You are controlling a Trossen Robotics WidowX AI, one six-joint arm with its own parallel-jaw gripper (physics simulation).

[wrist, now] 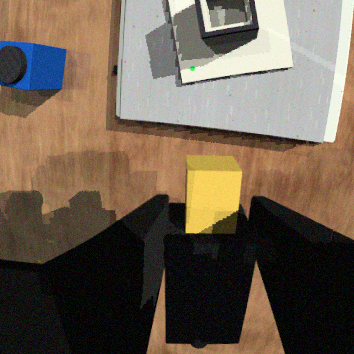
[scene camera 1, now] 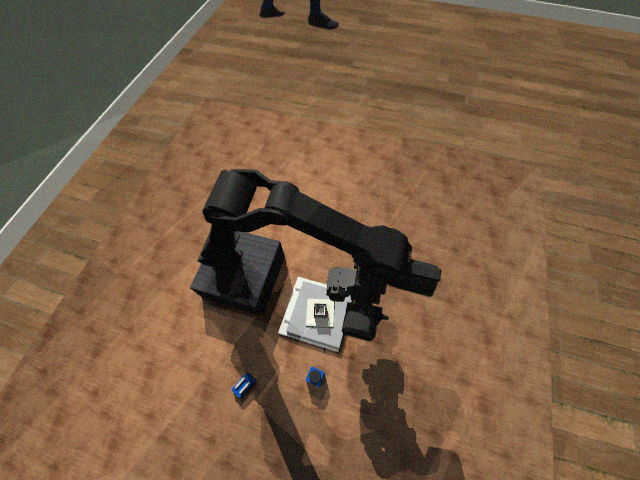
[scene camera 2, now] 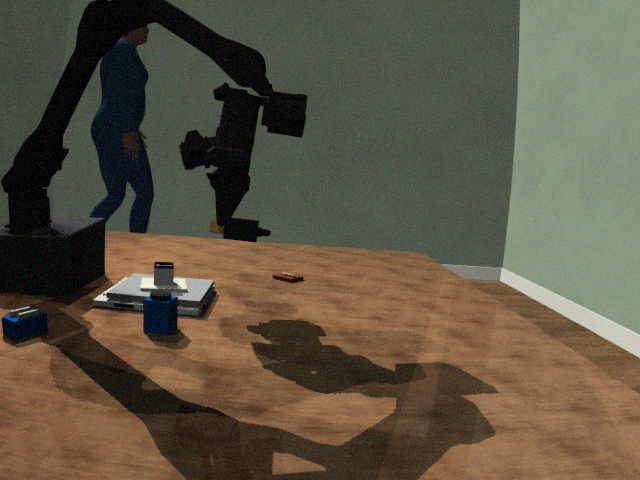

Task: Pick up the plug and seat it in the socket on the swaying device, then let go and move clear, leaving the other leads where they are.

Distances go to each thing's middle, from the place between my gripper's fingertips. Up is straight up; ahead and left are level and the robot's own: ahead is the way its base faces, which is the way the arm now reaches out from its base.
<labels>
Now: the plug [scene camera 2: 235, 229] 3 cm ahead of my hand. Also, from my hand: device [scene camera 1: 316, 317] (9 cm behind, 8 cm below, 1 cm to the right).
</labels>
